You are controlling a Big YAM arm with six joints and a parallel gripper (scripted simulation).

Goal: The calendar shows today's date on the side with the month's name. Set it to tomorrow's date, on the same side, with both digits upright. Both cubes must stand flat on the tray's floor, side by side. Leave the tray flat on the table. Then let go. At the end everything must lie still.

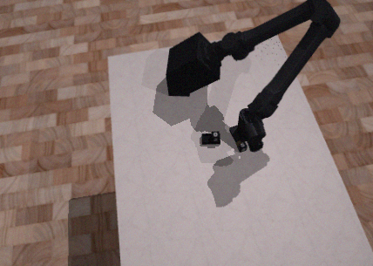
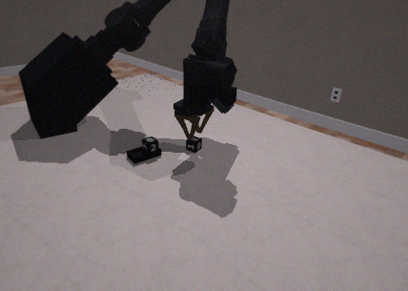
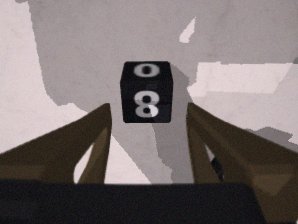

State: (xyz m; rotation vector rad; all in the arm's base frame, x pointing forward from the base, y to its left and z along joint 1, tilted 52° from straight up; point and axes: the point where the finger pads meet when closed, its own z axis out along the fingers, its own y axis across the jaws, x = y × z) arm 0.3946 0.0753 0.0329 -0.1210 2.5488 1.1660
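My hand is 3 cm above the black digit cube. Also, from my hand: black tray: 12 cm to the right, 7 cm behind, 4 cm below.
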